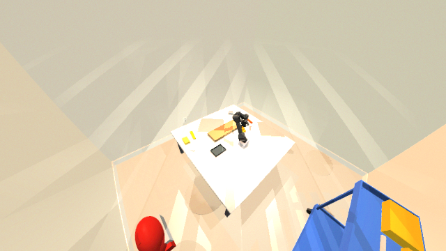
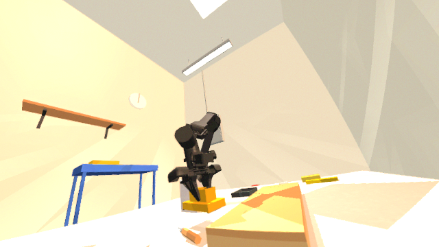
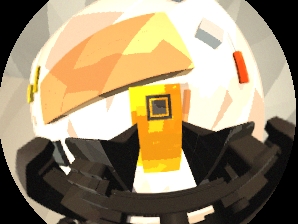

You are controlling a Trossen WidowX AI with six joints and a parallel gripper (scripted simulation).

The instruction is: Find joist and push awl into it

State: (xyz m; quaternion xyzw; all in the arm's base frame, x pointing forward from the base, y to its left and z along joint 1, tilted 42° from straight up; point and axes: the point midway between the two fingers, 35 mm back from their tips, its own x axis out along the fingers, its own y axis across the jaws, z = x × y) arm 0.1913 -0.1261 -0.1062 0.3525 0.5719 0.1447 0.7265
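My gripper tip is 7 cm above the awl, 6 cm to the left of it and 3 cm past it. Round my gripper tip: dark tray 48 cm to the left, 6 cm below, 5 cm behind; orange stud finder 2 cm above, 1 cm ahead.
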